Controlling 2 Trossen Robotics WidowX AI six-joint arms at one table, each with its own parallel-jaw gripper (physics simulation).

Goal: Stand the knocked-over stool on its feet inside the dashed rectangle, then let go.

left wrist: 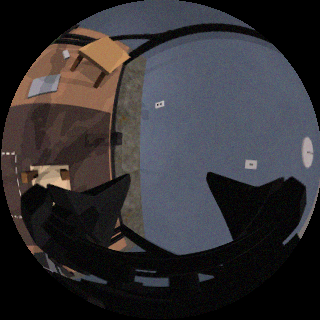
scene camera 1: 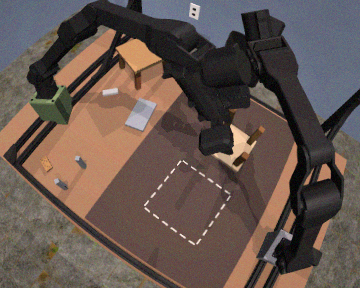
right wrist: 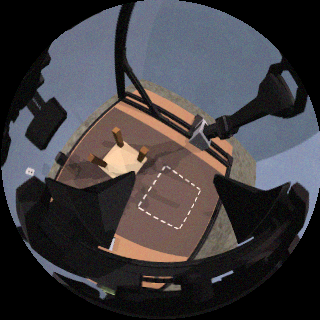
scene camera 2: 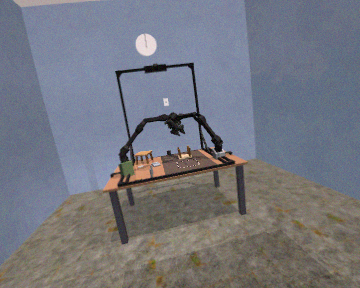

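Pixels of known places: left gripper, fingertip midpoint: (left wrist: 168, 176); right gripper, fingertip midpoint: (right wrist: 176, 176) (scene camera 2: 182, 134); left arm's base, origin of the base link: (scene camera 1: 286, 250) (right wrist: 206, 131) (scene camera 2: 218, 150); right arm's base, origin of the base link: (scene camera 1: 47, 93) (scene camera 2: 125, 162).
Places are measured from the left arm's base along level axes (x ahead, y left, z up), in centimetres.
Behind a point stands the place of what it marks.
Observation:
The knocked-over stool (scene camera 1: 241, 145) @(x 26.0, y -26.9, z -6.0 cm) (scene camera 2: 184, 156) @(x 30.2, y -22.8, z -6.0 cm) (left wrist: 50, 174) @(x 33.5, y -26.4, z -6.0 cm) (right wrist: 122, 161) @(x 29.2, y -25.0, z -6.0 cm) lies upside down on the dark mat, pale seat down and brown legs up. Three legs show in the right wrist view. It is outside the dashed rectangle (scene camera 1: 145, 205) (right wrist: 138, 206), beyond its upper right side in scene camera 1. My right gripper (scene camera 2: 178, 133) @(x 31.2, y -12.2, z 19.4 cm) (right wrist: 176, 176) @(x 31.2, y -12.2, z 19.4 cm) is open and empty, high above the mat; one finger overlaps the seat's edge in its wrist view. My left gripper (left wrist: 168, 176) @(x 36.1, y -40.7, z 23.3 cm) is open and empty, facing the wall; its left finger overlaps the stool's image. In scene camera 1, the arms hide the fingertips.
An orange stool (scene camera 1: 139, 55) @(x 73.1, y -35.3, z 3.3 cm) (scene camera 2: 144, 153) @(x 72.1, y -33.5, z 3.3 cm) (left wrist: 105, 54) @(x 71.1, y -38.1, z 3.3 cm) stands upright at the back left. A grey-blue slab (scene camera 1: 141, 115) @(x 61.6, y -19.1, z -6.9 cm), a white block (scene camera 1: 110, 92) @(x 77.6, y -21.4, z -6.7 cm) and small posts (scene camera 1: 80, 162) @(x 67.0, y 7.2, z -2.4 cm) lie left of the mat. Both arms crowd together above the back of the table.

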